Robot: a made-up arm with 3 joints.
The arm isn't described. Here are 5 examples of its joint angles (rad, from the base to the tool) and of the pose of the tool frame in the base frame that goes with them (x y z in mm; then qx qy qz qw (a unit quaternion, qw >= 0)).
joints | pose
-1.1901 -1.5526 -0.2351 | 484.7 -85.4 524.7 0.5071 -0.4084 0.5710 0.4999
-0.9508 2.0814 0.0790 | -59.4 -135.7 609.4 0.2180 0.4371 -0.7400 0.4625
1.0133 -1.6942 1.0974 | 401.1 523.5 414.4 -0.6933 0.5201 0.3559 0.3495
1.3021 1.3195 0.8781 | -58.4 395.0 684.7 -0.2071 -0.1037 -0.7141 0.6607
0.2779 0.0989 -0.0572 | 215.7 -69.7 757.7 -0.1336 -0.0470 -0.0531 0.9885
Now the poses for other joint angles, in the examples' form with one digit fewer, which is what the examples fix.
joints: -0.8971 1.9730 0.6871
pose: -72 -206 569 0.392 0.581 -0.618 0.356
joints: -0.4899 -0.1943 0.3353
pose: 362 -240 559 0.193 0.157 0.135 0.959
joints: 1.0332 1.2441 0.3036
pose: -64 310 704 -0.301 -0.209 -0.606 0.706
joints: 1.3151 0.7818 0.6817
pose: 58 383 750 -0.427 -0.030 -0.542 0.723
